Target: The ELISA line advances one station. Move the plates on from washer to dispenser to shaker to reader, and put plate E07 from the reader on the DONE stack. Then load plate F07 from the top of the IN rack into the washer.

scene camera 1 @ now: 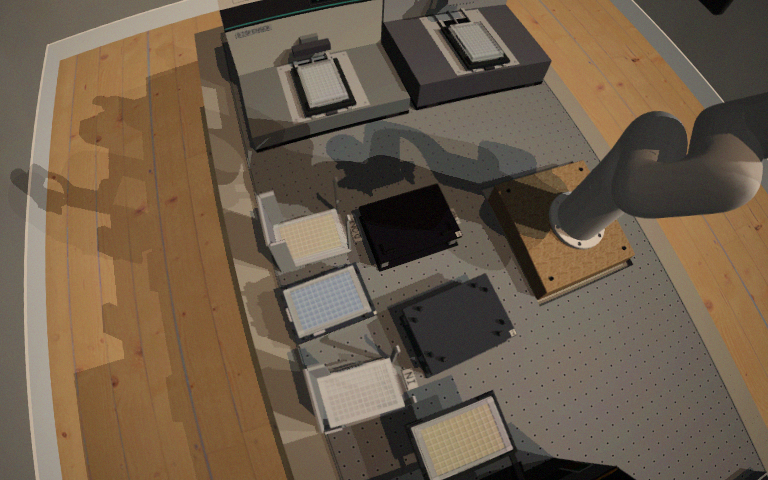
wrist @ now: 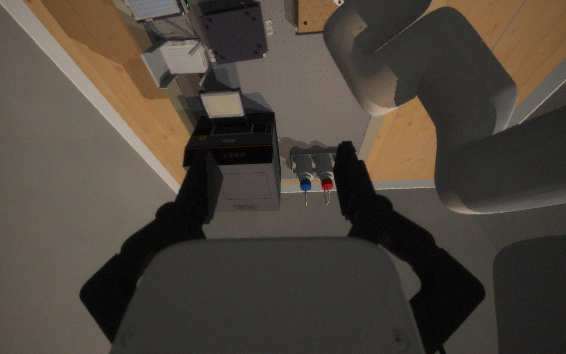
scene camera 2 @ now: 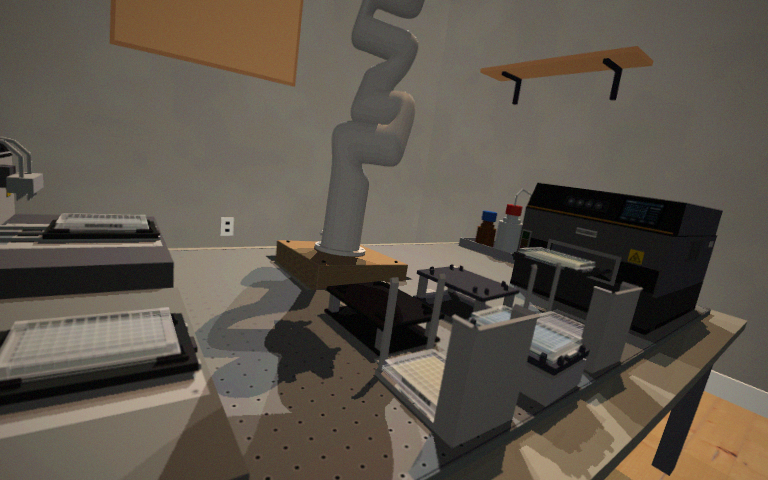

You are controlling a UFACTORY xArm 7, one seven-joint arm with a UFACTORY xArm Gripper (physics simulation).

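Where they show: gripper, fingertip midpoint: (wrist: 275,159); arm's base at its link origin: (scene camera 1: 576,220) (scene camera 2: 339,250).
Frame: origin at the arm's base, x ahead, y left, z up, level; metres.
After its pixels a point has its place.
My gripper (wrist: 275,159) {z 0.575, x 0.179, y 0.048 m} is open and empty, high above the bench; it does not show in the scene views. A yellow plate (scene camera 1: 461,438) {z 0.082, x 0.408, y 0.267 m} (scene camera 2: 557,258) {z 0.089, x 0.428, y 0.229 m} (wrist: 223,104) {z 0.082, x 0.403, y 0.265 m} lies on the tray of the black reader (scene camera 2: 611,249) {z 0.113, x 0.470, y 0.377 m} (wrist: 245,185) {z 0.231, x 0.375, y 0.535 m}. A white plate (scene camera 1: 359,391) {z -0.014, x 0.518, y 0.142 m} (wrist: 186,56) {z -0.005, x 0.502, y 0.136 m} lies in the IN rack (scene camera 1: 317,399) {z 0.060, x 0.582, y 0.137 m} (scene camera 2: 611,328) {z 0.031, x 0.584, y 0.114 m} (wrist: 156,65) {z 0.047, x 0.581, y 0.136 m}. A blue plate (scene camera 1: 328,300) {z 0.028, x 0.515, y -0.013 m} (scene camera 2: 557,336) {z 0.028, x 0.556, y 0.003 m} (wrist: 152,7) {z 0.030, x 0.517, y 0.008 m} sits on the low station between the racks. A yellow plate (scene camera 1: 311,236) {z -0.019, x 0.505, y -0.157 m} (scene camera 2: 416,370) {z -0.017, x 0.479, y -0.175 m} lies in the DONE rack (scene camera 1: 269,212) {z 0.030, x 0.565, y -0.207 m} (scene camera 2: 481,373) {z 0.039, x 0.575, y -0.191 m}. Clear plates (scene camera 1: 321,83) {z 0.041, x 0.383, y -0.474 m} (scene camera 1: 477,40) {z 0.071, x 0.004, y -0.470 m} sit on two large instruments. Plate names are unreadable.
A black platform (scene camera 1: 407,223) {z 0.007, x 0.331, y -0.109 m} and a dark grey pegged platform (scene camera 1: 455,325) {z 0.022, x 0.332, y 0.101 m} (scene camera 2: 470,280) {z 0.022, x 0.326, y 0.102 m} (wrist: 235,32) {z 0.022, x 0.317, y 0.085 m} stand beside the racks. The arm's wooden base (scene camera 1: 589,266) {z -0.004, x 0.024, y 0.095 m} (scene camera 2: 339,271) {z -0.007, x 0.134, y -0.080 m} is behind them. Capped bottles (scene camera 2: 508,232) {z 0.052, x 0.040, y 0.657 m} (wrist: 315,167) {z -0.034, x 0.057, y 0.752 m} stand beside the reader.
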